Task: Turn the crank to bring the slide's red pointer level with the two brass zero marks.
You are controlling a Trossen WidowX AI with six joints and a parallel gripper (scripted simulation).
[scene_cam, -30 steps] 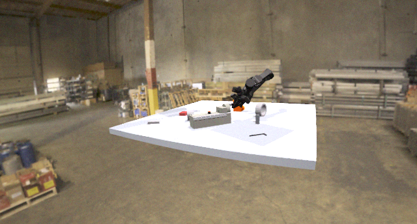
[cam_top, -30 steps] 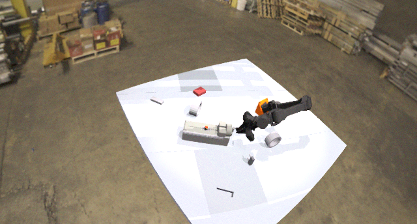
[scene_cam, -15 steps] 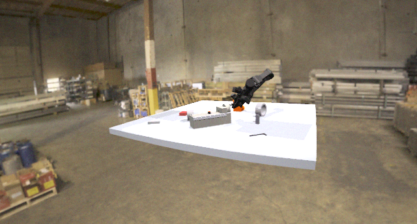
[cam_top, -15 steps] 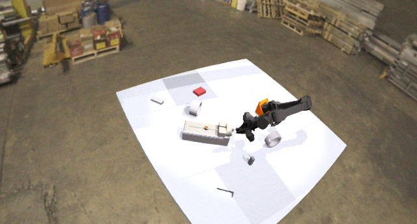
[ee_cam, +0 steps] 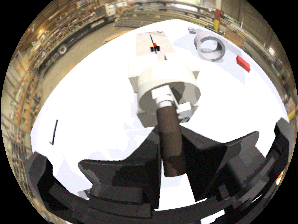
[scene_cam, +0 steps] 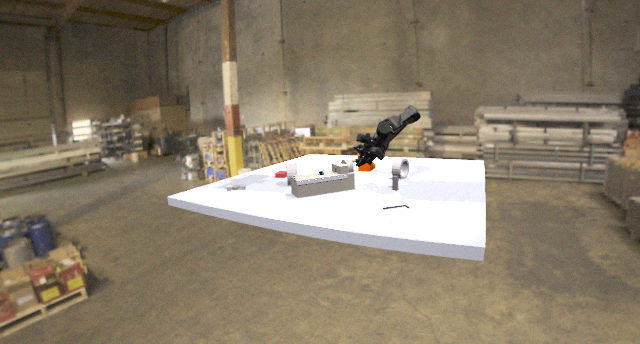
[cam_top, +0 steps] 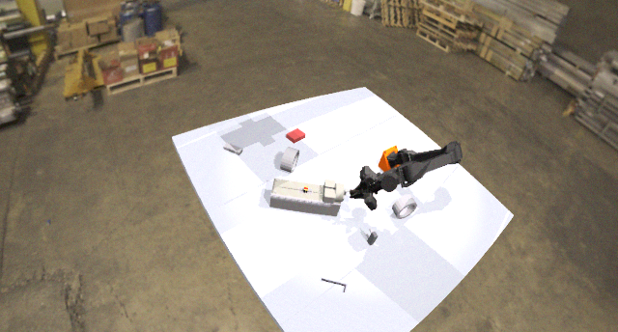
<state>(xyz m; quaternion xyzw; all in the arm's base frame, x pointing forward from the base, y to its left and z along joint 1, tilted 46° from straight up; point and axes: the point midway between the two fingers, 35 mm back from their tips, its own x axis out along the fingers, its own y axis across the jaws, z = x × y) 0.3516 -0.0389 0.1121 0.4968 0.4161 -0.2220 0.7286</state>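
Right now my gripper tip is 10 mm past the dark crank handle, 10 mm to the right of it and 30 mm below it. Round my gripper tip: hex key: 270 mm ahead, 220 mm to the left, 90 mm below; red pointer: 100 mm ahead, 130 mm to the right, 10 mm below; small clip: 40 mm ahead, 170 mm to the left, 60 mm below.
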